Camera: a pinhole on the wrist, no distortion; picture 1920 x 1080 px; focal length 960.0 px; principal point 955.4 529.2 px. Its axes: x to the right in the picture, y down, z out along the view. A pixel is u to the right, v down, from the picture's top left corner.
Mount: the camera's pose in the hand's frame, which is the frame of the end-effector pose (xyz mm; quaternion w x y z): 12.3 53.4 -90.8 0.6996 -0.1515 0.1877 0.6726
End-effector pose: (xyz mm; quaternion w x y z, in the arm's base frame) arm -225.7 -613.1 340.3 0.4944 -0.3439 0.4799 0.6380
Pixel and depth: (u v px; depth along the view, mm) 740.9 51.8 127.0
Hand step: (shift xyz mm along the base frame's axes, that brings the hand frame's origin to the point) -102.3 51.0 -42.3
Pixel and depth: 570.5 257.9 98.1
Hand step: -72.2 22.8 -19.8
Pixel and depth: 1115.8 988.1 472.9
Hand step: -279.1 212.0 354.7
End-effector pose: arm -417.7 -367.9 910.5 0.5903 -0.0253 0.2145 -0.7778
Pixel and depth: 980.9 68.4 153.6
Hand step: 96.2 -126.8 -29.4
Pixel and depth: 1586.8 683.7 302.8
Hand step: 367.2 -92.1 -54.7
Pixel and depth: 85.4 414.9 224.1
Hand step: 23.3 -99.8 180.6
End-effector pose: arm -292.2 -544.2 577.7 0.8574 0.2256 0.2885 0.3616
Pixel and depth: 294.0 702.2 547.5
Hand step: 351.0 -162.9 427.7
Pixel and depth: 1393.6 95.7 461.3
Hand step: 65.4 434.4 334.2
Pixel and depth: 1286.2 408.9 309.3
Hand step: -14.4 214.7 244.5
